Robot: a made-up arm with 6 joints. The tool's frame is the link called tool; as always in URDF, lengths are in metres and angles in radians. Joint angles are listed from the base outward.
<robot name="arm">
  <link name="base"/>
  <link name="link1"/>
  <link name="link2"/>
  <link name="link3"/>
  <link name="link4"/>
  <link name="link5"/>
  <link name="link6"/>
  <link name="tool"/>
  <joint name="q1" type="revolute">
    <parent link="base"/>
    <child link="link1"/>
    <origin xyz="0.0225 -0.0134 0.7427" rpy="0 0 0"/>
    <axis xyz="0 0 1"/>
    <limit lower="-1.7" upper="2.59"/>
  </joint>
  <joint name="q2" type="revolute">
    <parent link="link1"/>
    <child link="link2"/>
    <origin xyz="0.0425 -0.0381 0.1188" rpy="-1.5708 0 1.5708"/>
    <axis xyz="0 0 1"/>
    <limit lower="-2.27" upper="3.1"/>
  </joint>
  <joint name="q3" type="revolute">
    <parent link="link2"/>
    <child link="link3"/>
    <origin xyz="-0.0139 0.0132 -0.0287" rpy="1.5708 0 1.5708"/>
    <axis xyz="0 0 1"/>
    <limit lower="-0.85" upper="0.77"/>
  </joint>
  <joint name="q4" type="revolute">
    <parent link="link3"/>
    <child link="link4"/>
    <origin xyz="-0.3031 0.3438 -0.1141" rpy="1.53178 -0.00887 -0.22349"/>
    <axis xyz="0 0 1"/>
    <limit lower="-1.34" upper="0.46"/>
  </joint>
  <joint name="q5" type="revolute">
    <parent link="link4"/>
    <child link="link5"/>
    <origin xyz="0.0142 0.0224 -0.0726" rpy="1.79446 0 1.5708"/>
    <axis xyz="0 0 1"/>
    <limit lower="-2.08" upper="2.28"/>
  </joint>
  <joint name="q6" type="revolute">
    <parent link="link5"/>
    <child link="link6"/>
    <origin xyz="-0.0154 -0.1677 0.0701" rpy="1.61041 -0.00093 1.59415"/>
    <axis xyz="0 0 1"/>
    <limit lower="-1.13" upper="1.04"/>
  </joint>
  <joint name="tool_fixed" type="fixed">
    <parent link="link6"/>
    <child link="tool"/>
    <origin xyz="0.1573 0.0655 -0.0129" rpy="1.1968 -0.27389 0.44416"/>
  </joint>
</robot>
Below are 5 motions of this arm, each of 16 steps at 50 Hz.
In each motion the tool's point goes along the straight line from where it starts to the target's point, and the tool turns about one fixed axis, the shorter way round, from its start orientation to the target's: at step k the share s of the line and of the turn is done. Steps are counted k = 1, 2, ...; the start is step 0. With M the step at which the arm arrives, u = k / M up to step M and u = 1 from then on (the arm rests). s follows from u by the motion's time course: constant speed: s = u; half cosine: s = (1 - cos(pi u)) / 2; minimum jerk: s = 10 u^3 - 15 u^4 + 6 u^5.
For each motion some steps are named. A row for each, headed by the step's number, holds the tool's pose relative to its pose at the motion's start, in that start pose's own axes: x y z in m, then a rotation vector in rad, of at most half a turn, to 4 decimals.
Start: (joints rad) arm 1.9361 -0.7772 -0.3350 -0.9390 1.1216 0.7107
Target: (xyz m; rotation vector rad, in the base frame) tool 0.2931 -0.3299 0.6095 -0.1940 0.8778 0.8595
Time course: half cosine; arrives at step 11
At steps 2, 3, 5, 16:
2: -0.0002 0.0003 0.0000 0.0018 -0.0013 -0.0013
3: -0.0005 0.0006 0.0000 0.0040 -0.0029 -0.0029
5: -0.0012 0.0015 0.0001 0.0099 -0.0073 -0.0071
16: -0.0028 0.0035 0.0003 0.0231 -0.0169 -0.0166

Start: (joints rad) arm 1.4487 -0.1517 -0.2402 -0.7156 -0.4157 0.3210
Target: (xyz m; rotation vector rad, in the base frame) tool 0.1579 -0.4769 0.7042 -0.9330 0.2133 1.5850
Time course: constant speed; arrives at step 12
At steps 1, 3, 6, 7, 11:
1: 0.0051 0.0149 -0.0001 0.0280 -0.0008 0.0005
3: 0.0152 0.0446 -0.0002 0.0841 -0.0023 0.0015
6: 0.0304 0.0892 -0.0004 0.1682 -0.0045 0.0030
7: 0.0355 0.1040 -0.0004 0.1963 -0.0053 0.0035
11: 0.0558 0.1635 -0.0007 0.3084 -0.0083 0.0055

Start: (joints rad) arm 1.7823 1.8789 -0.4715 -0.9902 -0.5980 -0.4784
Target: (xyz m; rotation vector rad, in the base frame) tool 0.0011 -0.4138 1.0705 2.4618 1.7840 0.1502
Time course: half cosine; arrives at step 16
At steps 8, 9, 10, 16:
8: -0.0063 -0.0255 -0.0192 0.0183 0.1429 0.1697
9: -0.0075 -0.0304 -0.0229 0.0219 0.1707 0.2028
10: -0.0087 -0.0352 -0.0265 0.0253 0.1975 0.2346
16: -0.0126 -0.0510 -0.0383 0.0367 0.2857 0.3393

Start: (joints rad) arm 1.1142 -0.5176 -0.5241 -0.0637 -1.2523 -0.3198
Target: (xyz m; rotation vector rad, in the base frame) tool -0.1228 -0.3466 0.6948 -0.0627 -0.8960 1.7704
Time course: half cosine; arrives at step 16
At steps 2, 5, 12, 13, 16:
2: 0.0027 0.0034 -0.0023 -0.0048 0.0128 -0.0142
5: 0.0158 0.0201 -0.0132 -0.0281 0.0746 -0.0827
12: 0.0606 0.0773 -0.0507 -0.1078 0.2866 -0.3176
13: 0.0650 0.0830 -0.0544 -0.1156 0.3075 -0.3407
16: 0.0710 0.0906 -0.0594 -0.1263 0.3358 -0.3720

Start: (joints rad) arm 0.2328 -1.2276 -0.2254 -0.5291 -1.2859 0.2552
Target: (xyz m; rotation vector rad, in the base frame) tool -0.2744 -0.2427 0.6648 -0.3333 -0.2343 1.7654
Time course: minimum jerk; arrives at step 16
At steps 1, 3, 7, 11, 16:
1: 0.0000 0.0000 0.0000 -0.0004 0.0002 0.0005
3: -0.0004 -0.0005 0.0009 -0.0086 0.0055 0.0101
7: -0.0032 -0.0036 0.0071 -0.0680 0.0432 0.0796
11: -0.0068 -0.0076 0.0152 -0.1452 0.0921 0.1699
16: -0.0083 -0.0093 0.0185 -0.1771 0.1124 0.2072

